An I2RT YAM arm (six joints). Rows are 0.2 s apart.
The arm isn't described. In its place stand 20 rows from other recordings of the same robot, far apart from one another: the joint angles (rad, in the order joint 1, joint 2, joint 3, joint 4, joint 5, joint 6), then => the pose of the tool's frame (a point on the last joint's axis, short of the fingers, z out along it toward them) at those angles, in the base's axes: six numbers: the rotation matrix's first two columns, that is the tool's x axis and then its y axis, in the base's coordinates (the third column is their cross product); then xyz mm.
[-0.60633, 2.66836, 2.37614, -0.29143, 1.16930, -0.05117] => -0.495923 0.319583 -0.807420 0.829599 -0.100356 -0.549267 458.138 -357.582 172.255
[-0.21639, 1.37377, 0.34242, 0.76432, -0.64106, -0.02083] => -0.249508 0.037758 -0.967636 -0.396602 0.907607 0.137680 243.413 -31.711 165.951
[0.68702, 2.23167, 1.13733, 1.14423, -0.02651, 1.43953] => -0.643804 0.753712 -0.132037 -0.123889 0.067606 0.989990 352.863 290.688 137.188
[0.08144, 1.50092, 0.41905, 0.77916, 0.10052, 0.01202] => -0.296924 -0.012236 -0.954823 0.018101 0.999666 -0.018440 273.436 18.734 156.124
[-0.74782, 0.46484, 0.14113, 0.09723, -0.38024, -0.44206] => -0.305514 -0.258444 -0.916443 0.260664 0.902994 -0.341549 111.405 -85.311 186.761
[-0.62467, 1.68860, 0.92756, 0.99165, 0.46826, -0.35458] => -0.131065 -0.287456 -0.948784 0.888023 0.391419 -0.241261 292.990 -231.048 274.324
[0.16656, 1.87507, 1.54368, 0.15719, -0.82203, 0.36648] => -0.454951 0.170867 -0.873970 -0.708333 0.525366 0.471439 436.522 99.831 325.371
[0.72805, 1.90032, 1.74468, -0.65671, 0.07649, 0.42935] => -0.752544 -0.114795 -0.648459 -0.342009 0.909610 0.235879 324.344 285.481 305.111
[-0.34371, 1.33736, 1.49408, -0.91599, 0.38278, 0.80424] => -0.040690 0.724248 -0.688338 0.860615 0.375404 0.344114 248.965 -103.231 394.171
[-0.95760, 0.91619, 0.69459, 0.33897, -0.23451, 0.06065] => 0.107429 -0.050224 -0.992943 0.657322 0.752886 0.033036 132.990 -174.616 340.333
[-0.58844, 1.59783, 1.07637, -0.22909, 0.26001, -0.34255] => -0.767070 0.121630 -0.629928 0.461988 0.786009 -0.410800 285.003 -201.185 233.450
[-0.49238, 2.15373, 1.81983, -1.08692, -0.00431, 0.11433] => -0.811766 0.564930 -0.147953 0.568471 0.822428 0.021279 381.490 -204.476 201.925
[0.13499, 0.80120, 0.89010, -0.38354, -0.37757, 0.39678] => -0.448834 0.301569 -0.841192 -0.326588 0.820861 0.468538 174.097 36.890 353.520
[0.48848, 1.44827, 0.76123, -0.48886, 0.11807, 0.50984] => -0.919328 0.060261 -0.388850 0.025970 0.995341 0.092852 229.153 117.032 165.583
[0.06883, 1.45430, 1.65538, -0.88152, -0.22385, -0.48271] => -0.444899 -0.484345 -0.753309 -0.503210 0.831000 -0.237105 300.636 28.647 415.042
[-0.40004, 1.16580, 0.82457, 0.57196, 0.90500, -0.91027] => -0.617560 -0.268451 -0.739293 0.746547 0.095786 -0.658401 228.915 -127.191 352.649
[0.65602, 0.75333, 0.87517, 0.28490, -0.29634, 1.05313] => -0.536489 0.635842 -0.554873 -0.666279 0.084392 0.740911 122.473 107.393 426.174
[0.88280, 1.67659, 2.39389, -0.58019, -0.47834, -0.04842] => 0.133898 0.095230 -0.986409 -0.970015 0.216324 -0.110788 176.362 240.366 596.724
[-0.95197, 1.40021, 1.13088, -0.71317, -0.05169, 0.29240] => -0.232388 0.822578 -0.519000 0.902116 0.381755 0.201120 168.626 -233.617 275.181
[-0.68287, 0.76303, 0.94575, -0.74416, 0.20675, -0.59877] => -0.765233 -0.088615 -0.637625 0.388703 0.725938 -0.567383 112.798 -101.172 341.527
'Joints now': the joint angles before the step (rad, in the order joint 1, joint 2, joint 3, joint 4, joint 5, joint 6). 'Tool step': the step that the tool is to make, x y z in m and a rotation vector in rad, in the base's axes. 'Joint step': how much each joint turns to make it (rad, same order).
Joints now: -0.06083, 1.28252, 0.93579, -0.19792, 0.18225, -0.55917
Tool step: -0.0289, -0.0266, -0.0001, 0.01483, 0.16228, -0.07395
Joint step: -0.11126, -0.06525, 0.01210, -0.23599, -0.02764, -0.02533
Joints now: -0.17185, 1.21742, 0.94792, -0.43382, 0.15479, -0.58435
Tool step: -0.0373, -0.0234, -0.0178, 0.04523, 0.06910, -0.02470
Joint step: -0.14232, -0.10341, -0.10725, -0.06819, -0.10524, -0.05930
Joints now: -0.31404, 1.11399, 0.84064, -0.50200, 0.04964, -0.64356
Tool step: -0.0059, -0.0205, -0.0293, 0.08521, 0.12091, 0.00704
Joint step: -0.10595, 0.06592, -0.03774, -0.04009, -0.10173, -0.06051
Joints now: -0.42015, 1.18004, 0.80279, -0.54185, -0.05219, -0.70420
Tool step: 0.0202, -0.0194, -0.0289, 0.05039, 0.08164, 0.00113
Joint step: -0.04053, 0.17132, 0.02322, 0.05082, -0.03248, -0.02823
